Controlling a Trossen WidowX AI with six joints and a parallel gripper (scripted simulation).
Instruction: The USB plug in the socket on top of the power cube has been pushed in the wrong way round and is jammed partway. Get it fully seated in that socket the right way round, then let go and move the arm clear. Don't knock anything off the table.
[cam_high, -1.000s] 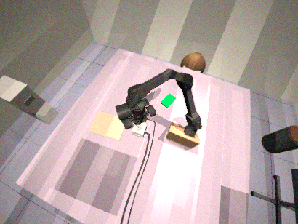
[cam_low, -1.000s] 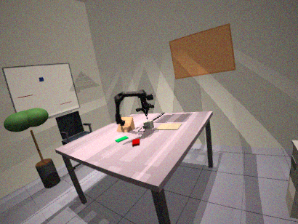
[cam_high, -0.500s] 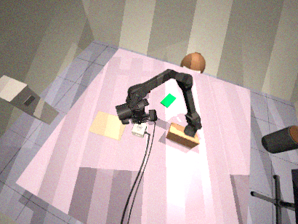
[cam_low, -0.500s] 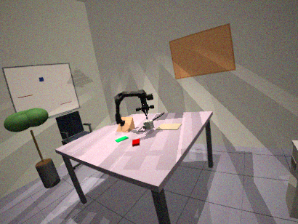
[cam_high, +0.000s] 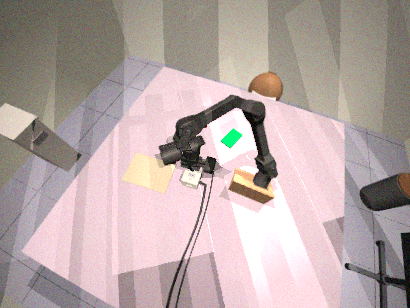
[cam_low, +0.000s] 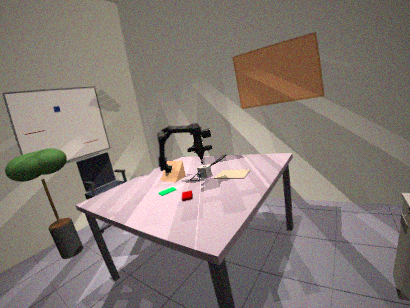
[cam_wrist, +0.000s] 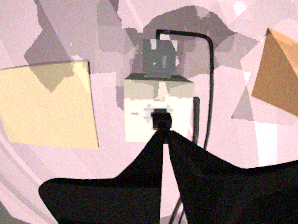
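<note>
My gripper tip is 20 mm above the dark USB plug. The rest, counted from my gripper tip: green block (300 mm to the right, 130 mm below, 130 mm behind); then red block (350 mm to the right, 130 mm below, 80 mm ahead); then pale yellow sheet (220 mm ahead, 130 mm below, 40 mm to the left).
</note>
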